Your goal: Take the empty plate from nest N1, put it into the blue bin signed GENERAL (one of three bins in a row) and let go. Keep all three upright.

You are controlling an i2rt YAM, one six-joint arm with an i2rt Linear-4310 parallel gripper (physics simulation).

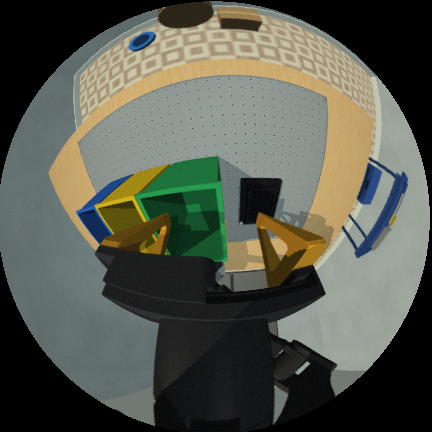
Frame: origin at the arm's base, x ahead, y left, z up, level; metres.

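Seen in the pictures: gripper, fingertip midpoint: [213, 217].
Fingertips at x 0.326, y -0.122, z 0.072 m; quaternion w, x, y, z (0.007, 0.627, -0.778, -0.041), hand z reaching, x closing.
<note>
Offsets run from my fingertips to a thing's top centre. Level surfaces: height alone.
My gripper [213, 217] is open, with its two orange fingers wide apart and no object held between them. The blue bin [107, 195] stands at the left end of a row of three, partly hidden behind the left finger. The yellow bin [136, 186] is in the middle and the green bin {dx -0.064, dy +0.061, dz -0.041 m} [195, 172] is at the right, its open top below the gap between the fingers. All three look upright; no GENERAL sign can be read. A black rectangular piece with a fine grid {dx -0.143, dy -0.103, dz -0.195 m} [260, 201] lies right of the green bin, near the right fingertip. I cannot tell whether it is the plate or nest N1.
A grey perforated board {dz -0.221 m} [225, 110] lies on the wooden table {dz -0.234 m} [350, 112]. Beyond it are a patterned strip [195, 50], a blue ring [132, 44], a dark round object [185, 15] and a wooden block [240, 19]. A blue frame [392, 205] stands past the right table edge.
</note>
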